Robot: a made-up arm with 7 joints. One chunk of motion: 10 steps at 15 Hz.
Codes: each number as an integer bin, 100 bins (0 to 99) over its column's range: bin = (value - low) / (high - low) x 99, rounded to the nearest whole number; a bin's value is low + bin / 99 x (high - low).
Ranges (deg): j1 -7..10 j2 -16..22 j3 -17..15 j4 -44..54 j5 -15..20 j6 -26..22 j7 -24..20
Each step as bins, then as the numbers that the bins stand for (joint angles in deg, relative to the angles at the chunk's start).
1 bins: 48 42 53 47 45 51 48
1 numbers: 1.24 0.12 0.13 2.53 0.91 -1.27 -2.67
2 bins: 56 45 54 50 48 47 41
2 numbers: 2.62 1.27 0.45 5.49 1.97 -3.21 -5.78
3 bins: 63 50 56 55 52 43 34
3 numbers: 3.82 3.19 1.10 10.44 3.38 -5.15 -8.89
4 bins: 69 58 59 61 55 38 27
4 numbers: 4.85 6.26 2.07 16.38 4.44 -7.58 -12.00
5 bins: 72 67 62 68 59 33 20
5 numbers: 5.36 9.72 3.04 23.31 5.86 -10.00 -15.11
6 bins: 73 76 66 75 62 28 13
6 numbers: 5.54 13.17 4.33 30.24 6.92 -12.42 -18.22
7 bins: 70 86 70 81 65 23 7
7 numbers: 5.02 17.01 5.63 36.18 7.98 -14.85 -20.89
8 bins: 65 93 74 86 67 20 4
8 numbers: 4.16 19.70 6.92 41.13 8.69 -16.30 -22.22
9 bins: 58 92 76 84 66 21 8
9 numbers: 2.96 19.31 7.57 39.15 8.33 -15.82 -20.44
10 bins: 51 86 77 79 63 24 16
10 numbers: 1.76 17.01 7.89 34.20 7.27 -14.36 -16.89
